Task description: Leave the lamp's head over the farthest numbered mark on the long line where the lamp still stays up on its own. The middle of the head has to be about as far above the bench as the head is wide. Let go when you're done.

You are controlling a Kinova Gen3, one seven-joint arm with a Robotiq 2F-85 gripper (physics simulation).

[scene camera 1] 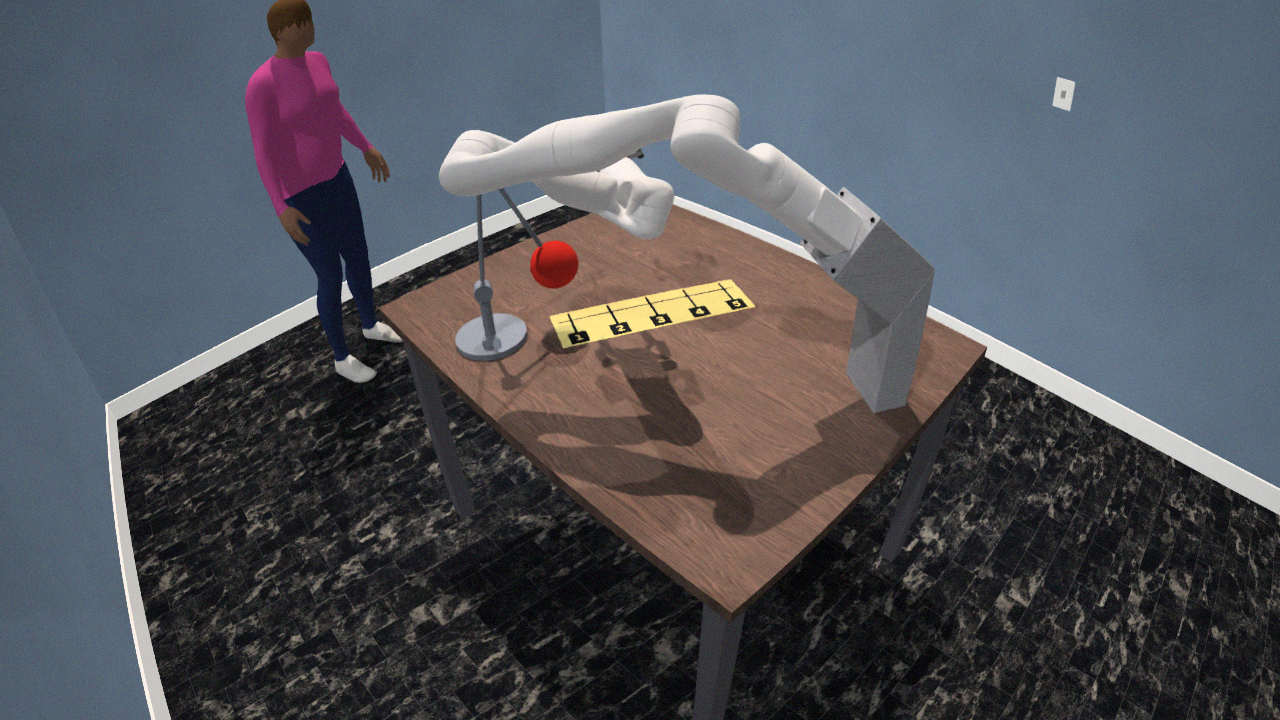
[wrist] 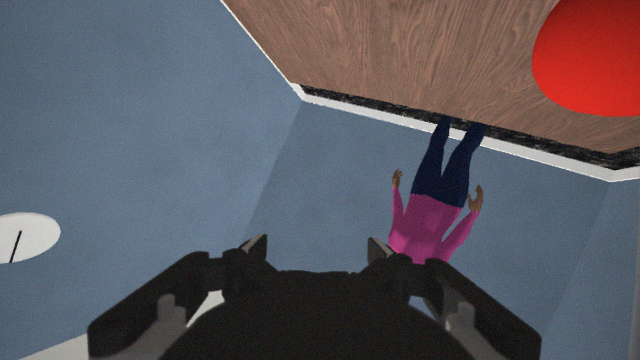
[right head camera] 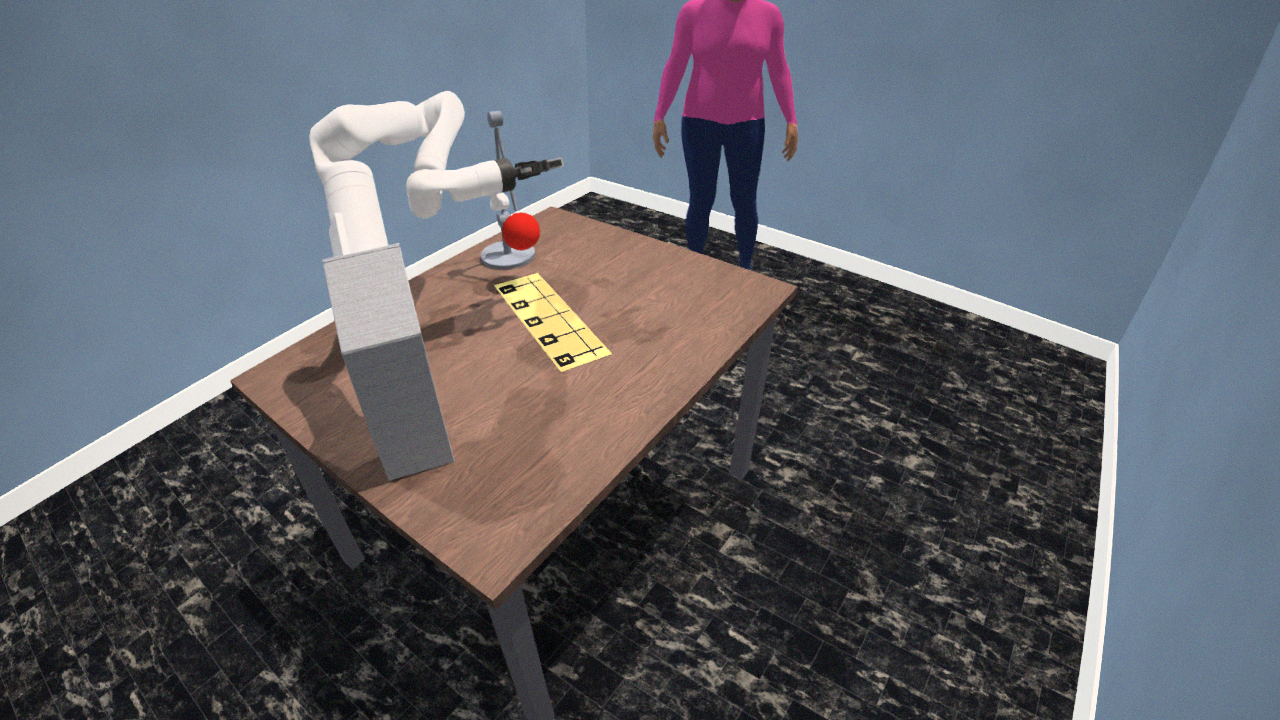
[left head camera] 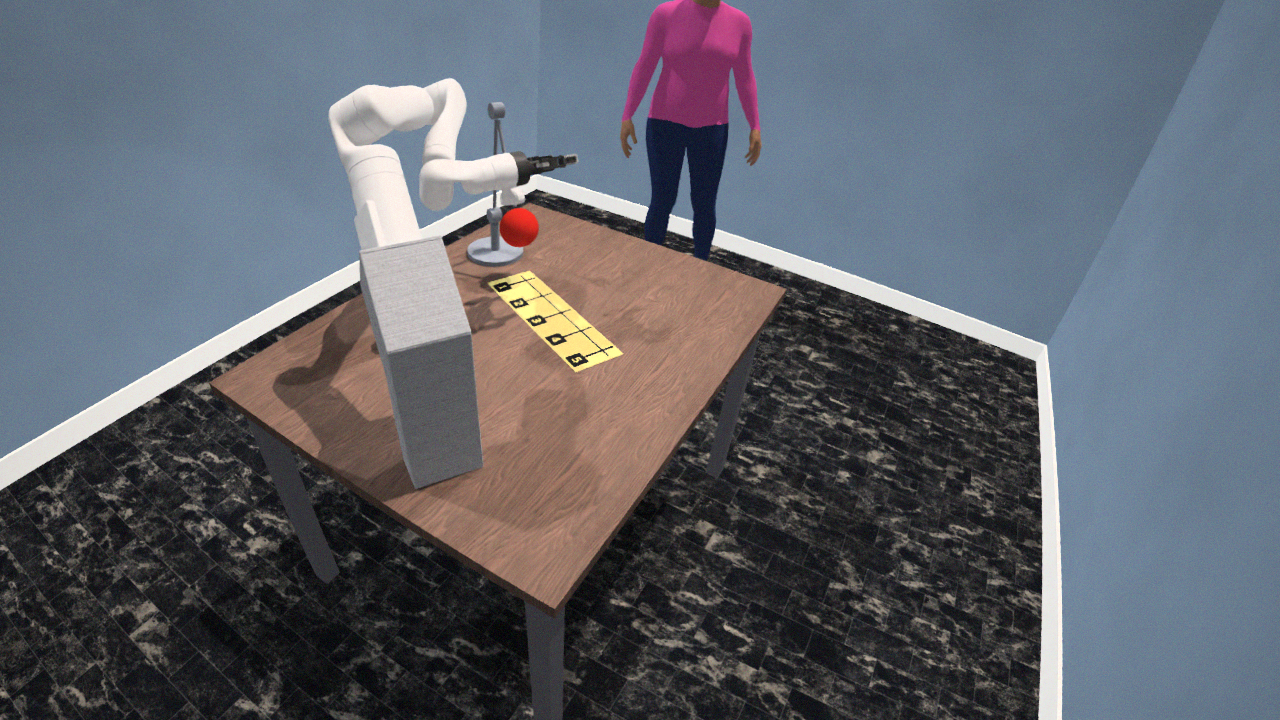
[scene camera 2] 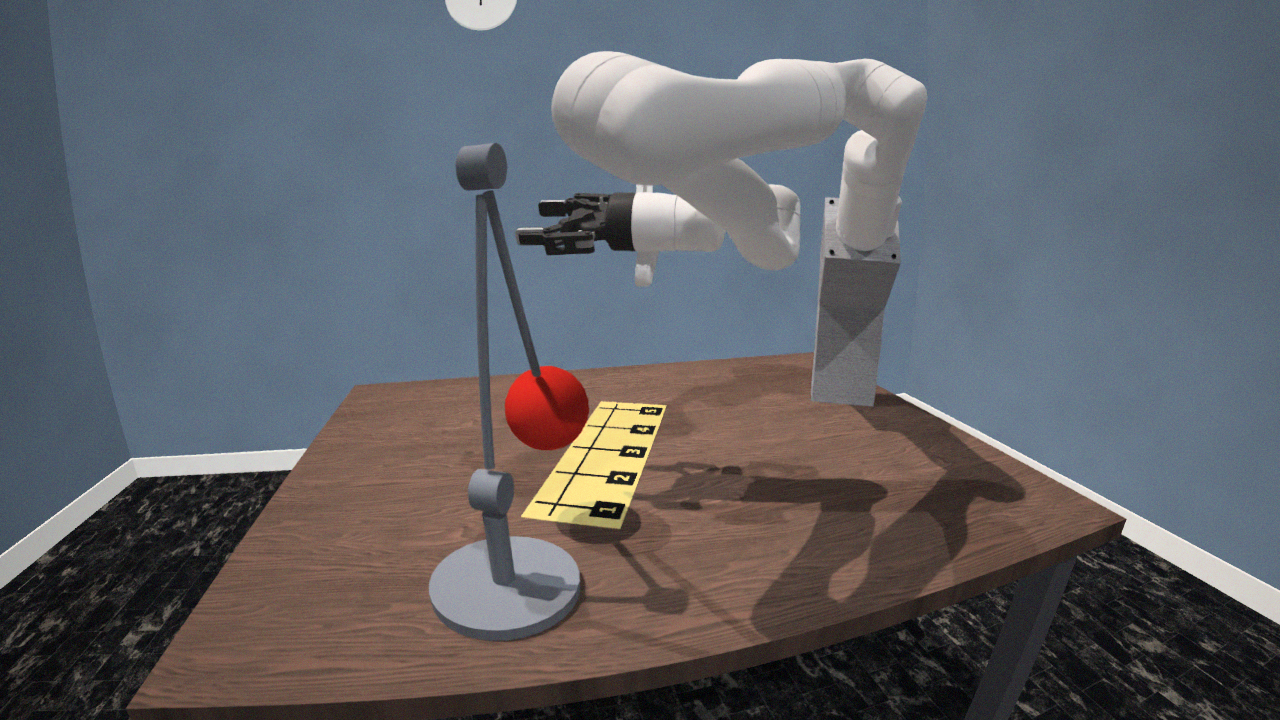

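Seen in the pictures: gripper, fingertip midpoint: [wrist: 317, 247] [right head camera: 555, 163] [left head camera: 566, 159] [scene camera 2: 528, 221]; arm's base at its link origin: [scene camera 1: 838, 230] [right head camera: 366, 267] [left head camera: 398, 260] [scene camera 2: 862, 228].
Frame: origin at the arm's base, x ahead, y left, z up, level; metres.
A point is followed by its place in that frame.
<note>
The lamp's red ball head [left head camera: 519, 227] @[x 0.451, y 0.289, z -0.183 m] [right head camera: 520, 231] @[x 0.455, y 0.287, z -0.183 m] [scene camera 1: 554, 265] @[x 0.433, y 0.339, z -0.183 m] [scene camera 2: 541, 420] @[x 0.472, y 0.375, z -0.200 m] [wrist: 595, 60] @[x 0.470, y 0.296, z -0.166 m] hangs from a thin, steeply sloping arm, near the strip's mark 1 end. It looks higher above the bench than its own width. The lamp's round grey base [left head camera: 478, 255] @[x 0.441, y 0.475, z -0.339 m] [scene camera 1: 510, 340] @[x 0.454, y 0.447, z -0.339 m] [scene camera 2: 456, 591] @[x 0.545, y 0.508, z -0.339 m] stands flat, and its upper joint [left head camera: 496, 110] @[x 0.486, y 0.436, z 0.072 m] [scene camera 2: 481, 166] @[x 0.491, y 0.475, z 0.065 m] is high. The yellow strip [left head camera: 547, 306] @[x 0.447, y 0.165, z -0.352 m] [right head camera: 559, 326] @[x 0.426, y 0.073, z -0.352 m] [scene camera 1: 635, 313] @[x 0.435, y 0.168, z -0.352 m] [scene camera 2: 595, 465] @[x 0.440, y 0.183, z -0.352 m] bears a long line with marks 1 to 5; 5 is farthest from the base. My gripper [left head camera: 572, 159] @[x 0.520, y 0.198, z 0.009 m] [right head camera: 558, 162] @[x 0.520, y 0.198, z 0.009 m] [scene camera 2: 534, 222] @[x 0.520, y 0.198, z 0.009 m] [wrist: 317, 247] @[x 0.520, y 0.198, z 0.009 m] is open and empty, pointing sideways above the head's level. The arm hides the gripper's fingers in scene camera 1.
My arm's grey pedestal [left head camera: 434, 402] @[x -0.048, y -0.167, z -0.168 m] [scene camera 1: 886, 358] @[x -0.086, y -0.079, z -0.226 m] [scene camera 2: 845, 331] @[x -0.014, y -0.093, z -0.203 m] stands on the wooden bench [left head camera: 501, 483] @[x 0.023, y -0.237, z -0.353 m] [scene camera 1: 787, 573] @[x -0.286, y 0.264, z -0.378 m], beyond the mark 5 end. A person in pink [left head camera: 702, 71] [scene camera 1: 299, 125] [wrist: 425, 225] stands behind the lamp's end of the bench.
</note>
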